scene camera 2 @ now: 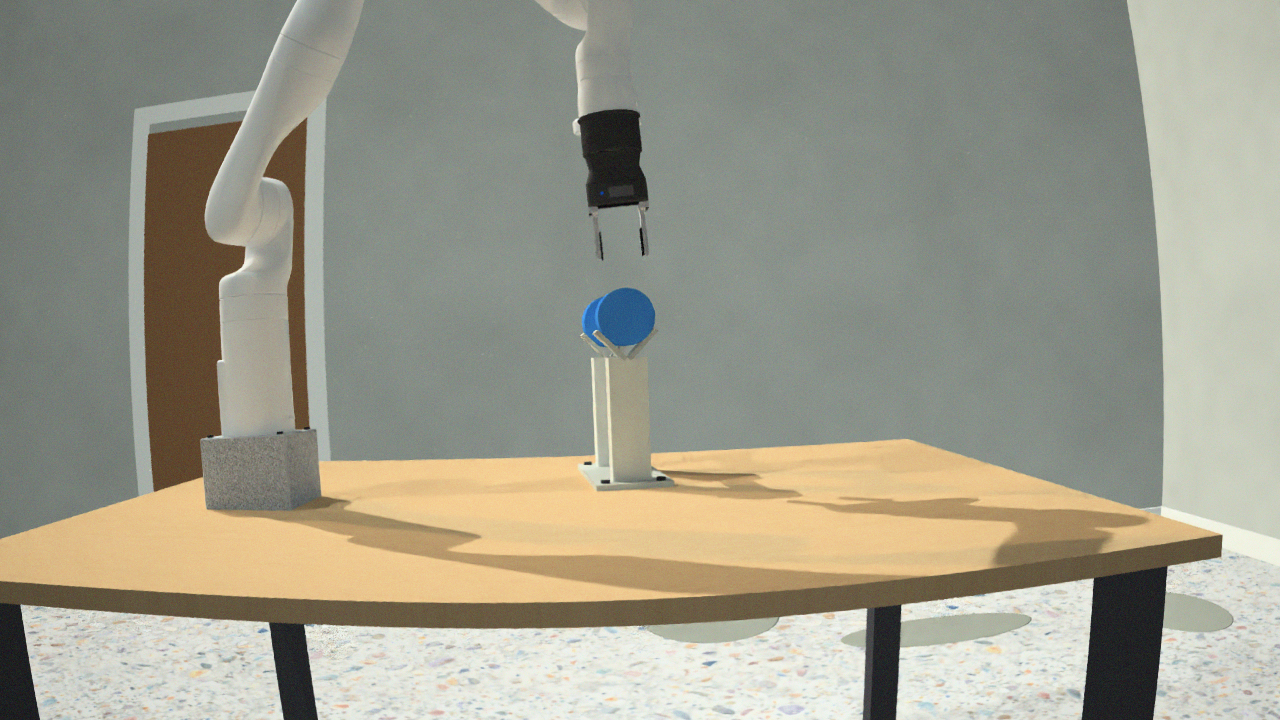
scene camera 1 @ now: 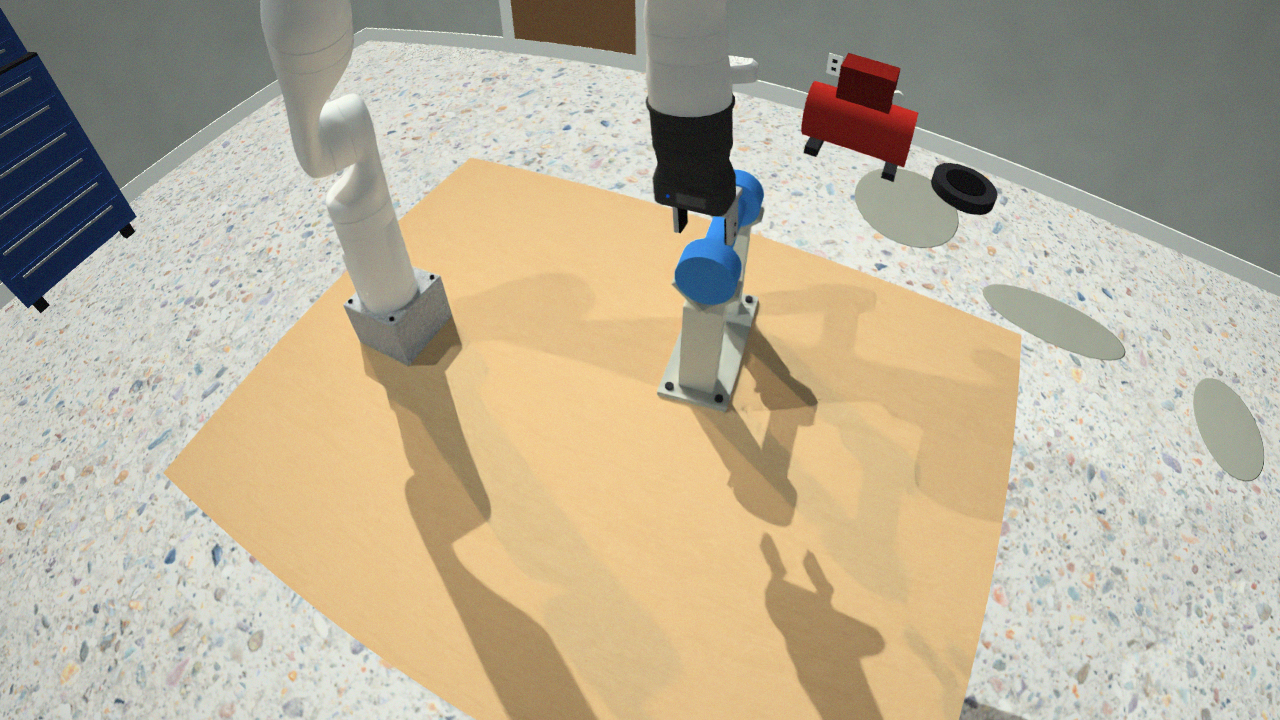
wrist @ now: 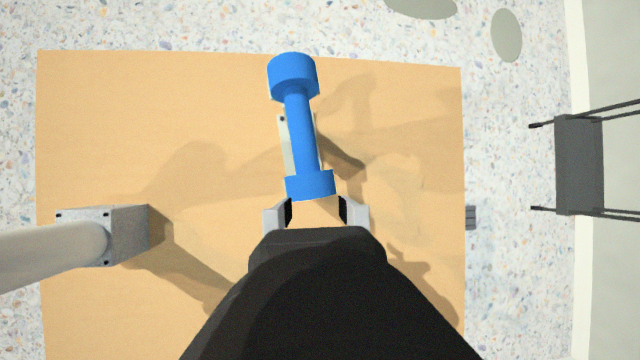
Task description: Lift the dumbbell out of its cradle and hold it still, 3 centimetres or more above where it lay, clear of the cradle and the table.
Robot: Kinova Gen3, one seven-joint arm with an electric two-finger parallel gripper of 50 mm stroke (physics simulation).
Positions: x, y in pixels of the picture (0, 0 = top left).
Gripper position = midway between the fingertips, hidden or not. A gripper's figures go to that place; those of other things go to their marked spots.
My gripper (scene camera 2: 623, 257) is 1.15 m from the lens. A blue dumbbell (scene camera 2: 626, 316) is 1.15 m from the lens. A pale cradle (scene camera 2: 620, 382) is 1.15 m from the lens.
